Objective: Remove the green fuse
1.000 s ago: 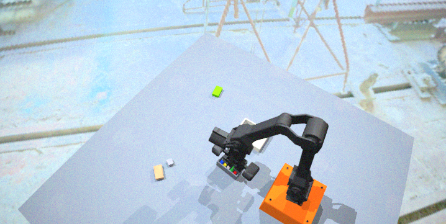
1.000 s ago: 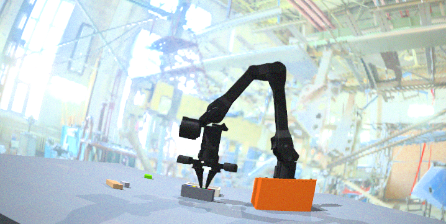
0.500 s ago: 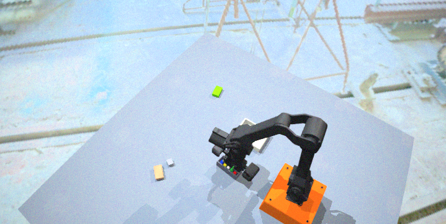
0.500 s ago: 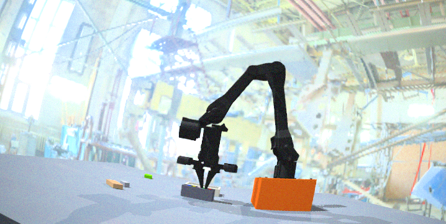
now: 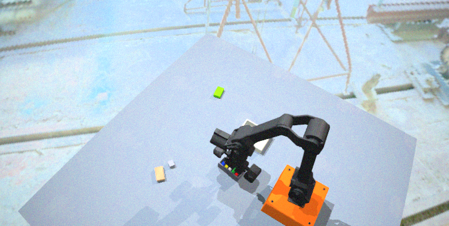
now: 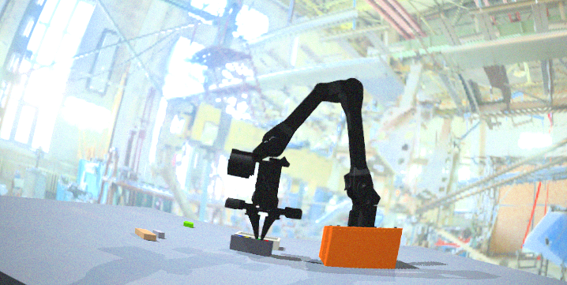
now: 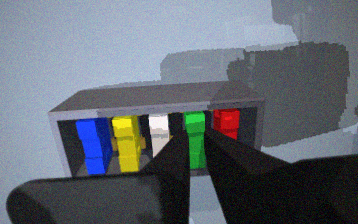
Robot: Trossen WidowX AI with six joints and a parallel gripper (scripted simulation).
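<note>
My gripper tip is now 190 mm to the left of the tray and 30 mm above it. Round my gripper tip: grey cube (240 mm ahead, 90 mm to the left, 30 mm below); green fuse (10 mm below).
</note>
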